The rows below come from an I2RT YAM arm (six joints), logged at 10 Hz.
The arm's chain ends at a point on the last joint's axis. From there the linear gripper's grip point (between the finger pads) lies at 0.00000 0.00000 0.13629 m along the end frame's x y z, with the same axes.
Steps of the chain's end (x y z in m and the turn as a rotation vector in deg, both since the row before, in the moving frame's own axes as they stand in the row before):
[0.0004, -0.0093, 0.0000, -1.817, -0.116, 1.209]
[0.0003, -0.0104, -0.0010, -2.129, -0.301, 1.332]
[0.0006, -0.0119, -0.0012, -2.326, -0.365, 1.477]
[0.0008, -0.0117, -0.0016, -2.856, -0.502, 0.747]
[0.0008, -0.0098, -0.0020, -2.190, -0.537, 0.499]
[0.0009, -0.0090, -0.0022, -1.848, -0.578, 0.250]
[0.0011, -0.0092, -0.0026, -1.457, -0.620, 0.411]
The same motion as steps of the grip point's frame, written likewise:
[0.0001, -0.0050, -0.0001, -1.817, -0.116, 1.209]
[-0.0005, -0.0053, -0.0011, -2.129, -0.301, 1.332]
[-0.0003, -0.0064, -0.0013, -2.326, -0.365, 1.477]
[-0.0004, -0.0049, -0.0018, -2.856, -0.502, 0.747]
[-0.0005, -0.0046, -0.0021, -2.190, -0.537, 0.499]
[-0.0005, -0.0046, -0.0023, -1.848, -0.578, 0.250]
[-0.0004, -0.0057, -0.0027, -1.457, -0.620, 0.411]

